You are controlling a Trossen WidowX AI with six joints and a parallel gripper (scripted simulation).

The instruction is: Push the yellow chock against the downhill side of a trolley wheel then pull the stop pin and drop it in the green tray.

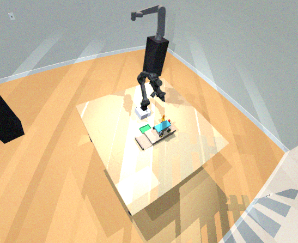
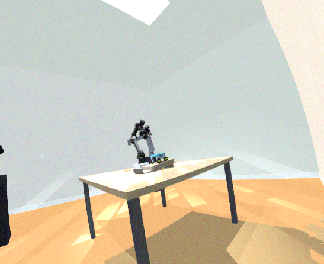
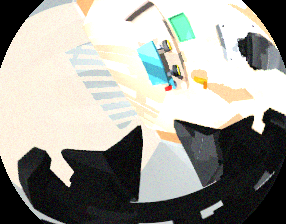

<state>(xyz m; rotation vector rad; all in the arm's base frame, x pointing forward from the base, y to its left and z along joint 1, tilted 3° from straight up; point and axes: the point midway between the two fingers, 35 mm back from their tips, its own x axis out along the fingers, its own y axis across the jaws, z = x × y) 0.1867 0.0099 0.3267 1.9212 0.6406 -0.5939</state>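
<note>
The yellow chock is 1 cm behind my gripper tip, 11 cm to the left of it and 35 cm below it. Round my gripper tip: red-headed stop pin 10 cm ahead, 6 cm to the left, 24 cm below; wooden ramp 11 cm ahead, 5 cm to the right, 32 cm below; teal trolley 11 cm ahead, 5 cm to the right, 26 cm below.
</note>
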